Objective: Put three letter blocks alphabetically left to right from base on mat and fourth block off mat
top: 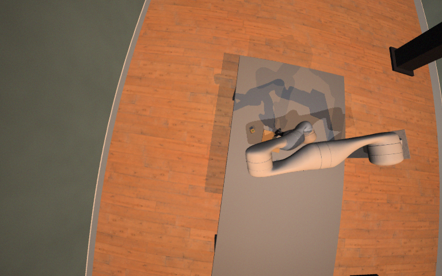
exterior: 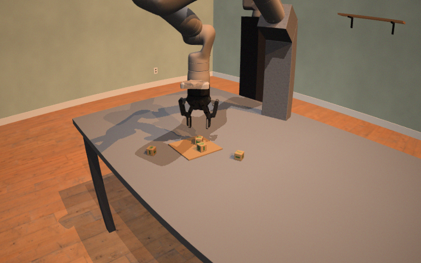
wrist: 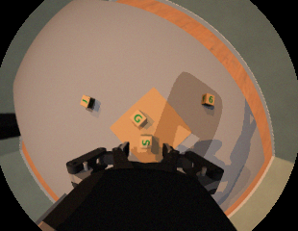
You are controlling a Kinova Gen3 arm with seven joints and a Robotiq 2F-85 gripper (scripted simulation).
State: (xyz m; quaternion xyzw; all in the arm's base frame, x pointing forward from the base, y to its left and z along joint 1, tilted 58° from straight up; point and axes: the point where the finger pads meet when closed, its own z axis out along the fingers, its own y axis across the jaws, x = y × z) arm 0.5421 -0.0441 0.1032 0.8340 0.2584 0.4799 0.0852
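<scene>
Now: the mat 80 mm below my hand and 20 mm ahead of it.
</scene>
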